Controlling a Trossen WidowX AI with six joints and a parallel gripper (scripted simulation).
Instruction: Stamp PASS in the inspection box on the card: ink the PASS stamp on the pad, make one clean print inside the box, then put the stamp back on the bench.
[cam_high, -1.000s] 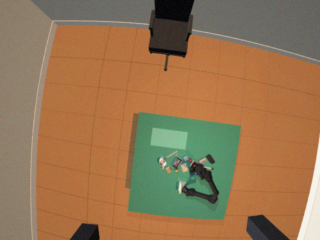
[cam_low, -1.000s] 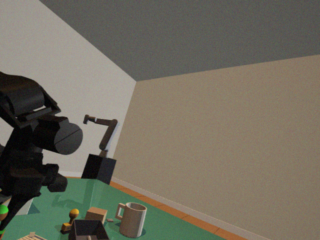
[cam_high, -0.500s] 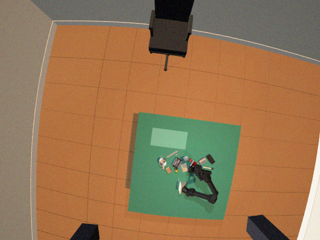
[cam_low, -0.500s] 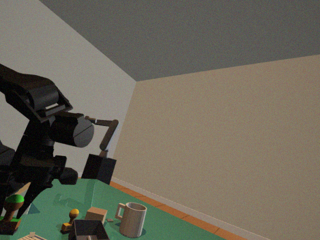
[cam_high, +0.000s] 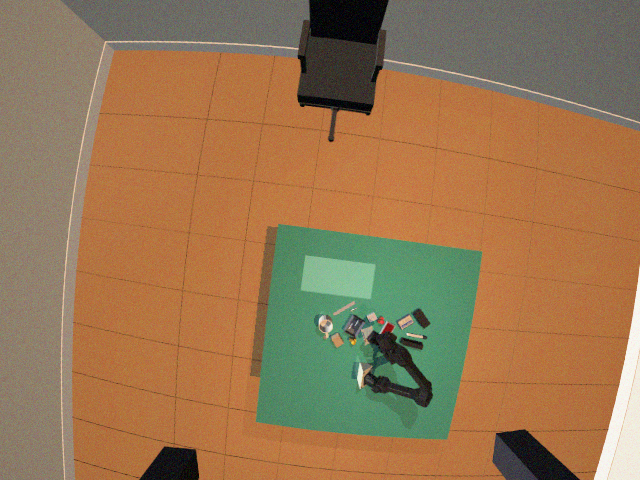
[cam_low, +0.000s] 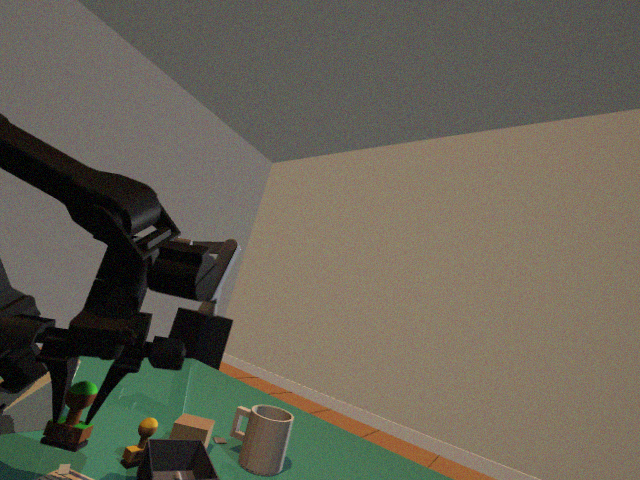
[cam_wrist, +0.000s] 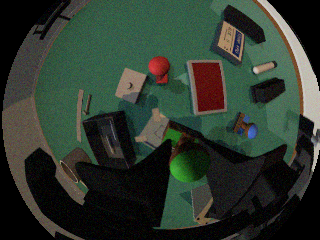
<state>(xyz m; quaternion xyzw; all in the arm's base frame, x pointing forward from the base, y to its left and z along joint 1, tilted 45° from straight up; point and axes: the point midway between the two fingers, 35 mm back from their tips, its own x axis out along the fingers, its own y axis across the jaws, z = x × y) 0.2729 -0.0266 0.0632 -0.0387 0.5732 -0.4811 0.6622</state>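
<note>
Now: the striped card 100 mm below my gripper tip, 40 mm to the left of it and 20 mm behind it. From my gripper tip the other things lie so: red ink pad: 90 mm below, 70 mm to the right, 10 mm ahead; blue stamp: 90 mm to the right, 90 mm behind, 80 mm below; red-knobbed stamp: 80 mm below, 80 mm ahead, 30 mm to the right.
</note>
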